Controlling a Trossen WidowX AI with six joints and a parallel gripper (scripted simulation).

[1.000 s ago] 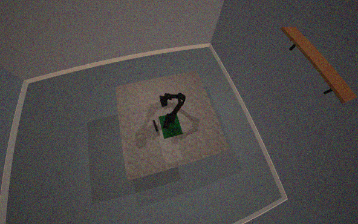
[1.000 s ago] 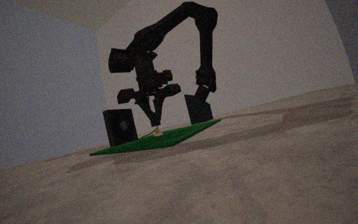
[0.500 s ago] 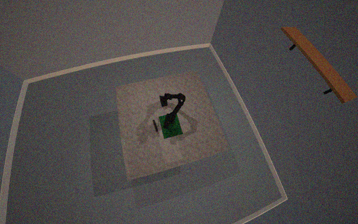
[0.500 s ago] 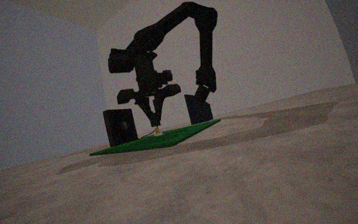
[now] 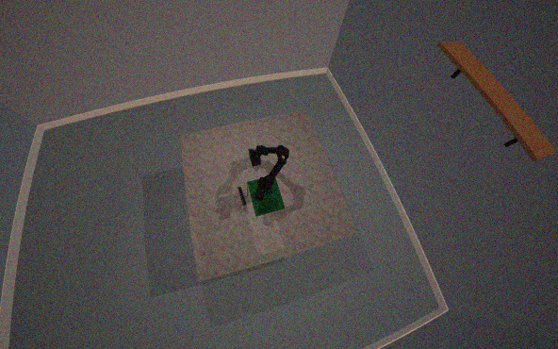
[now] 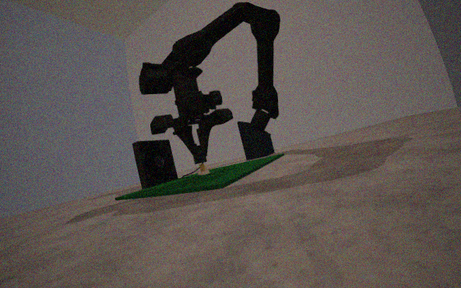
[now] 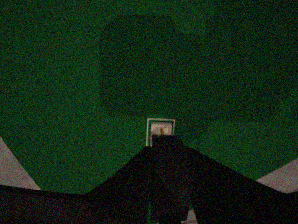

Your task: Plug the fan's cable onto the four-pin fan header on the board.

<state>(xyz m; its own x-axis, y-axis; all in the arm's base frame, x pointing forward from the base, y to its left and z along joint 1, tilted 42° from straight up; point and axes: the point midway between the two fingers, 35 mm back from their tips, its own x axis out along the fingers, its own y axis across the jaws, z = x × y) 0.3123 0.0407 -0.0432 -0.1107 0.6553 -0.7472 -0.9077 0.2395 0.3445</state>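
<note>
Right now my gripper tip is 10 mm to the left of the fan plug and 10 mm below it. Round my gripper tip: green board (60 mm below, 30 mm to the left, 20 mm ahead); then black fan (150 mm to the right, 20 mm above, 10 mm ahead); then four-pin fan header (40 mm below, 10 mm to the right).
</note>
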